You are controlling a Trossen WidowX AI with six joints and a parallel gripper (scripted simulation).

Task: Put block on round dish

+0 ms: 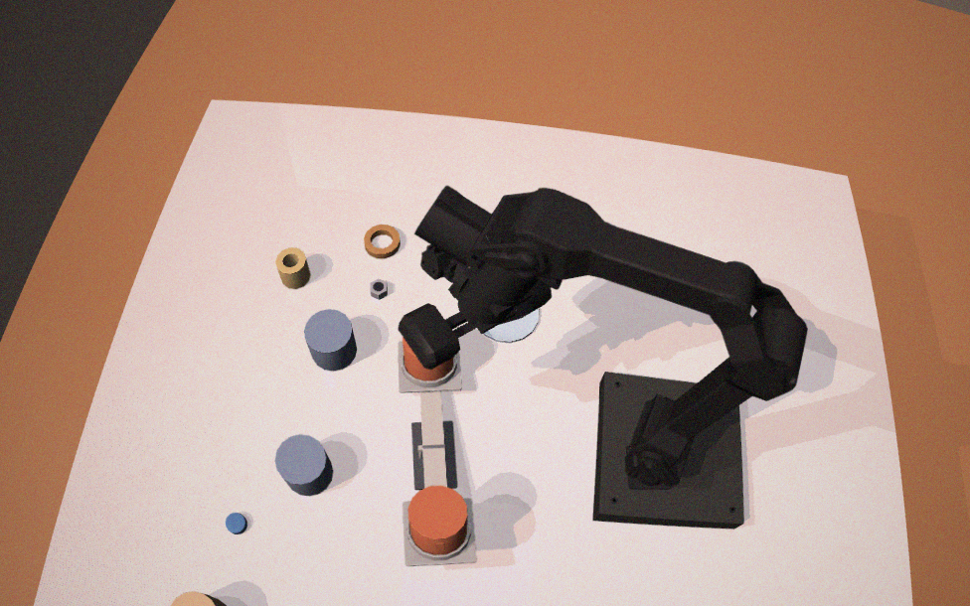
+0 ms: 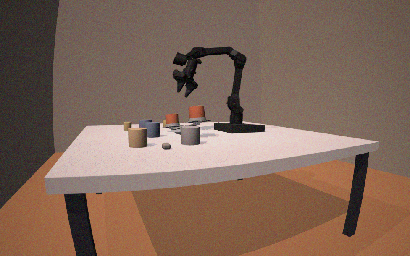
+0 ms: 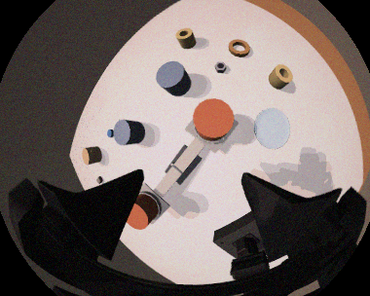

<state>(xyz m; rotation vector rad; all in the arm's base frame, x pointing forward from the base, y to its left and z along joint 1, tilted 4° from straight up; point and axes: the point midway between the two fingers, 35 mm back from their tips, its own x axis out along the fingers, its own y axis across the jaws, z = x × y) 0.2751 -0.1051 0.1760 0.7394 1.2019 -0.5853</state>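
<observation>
Right now my gripper tip is 160 mm above the green block, 50 mm to the left of it and 40 mm short of it. The rest, counted from my gripper tip: pale blue round dish: 190 mm below, 150 mm to the right, 80 mm behind; then balance: 170 mm below, 90 mm to the left, 30 mm ahead; then balance beam: 160 mm below, 80 mm to the left, 30 mm ahead.
</observation>
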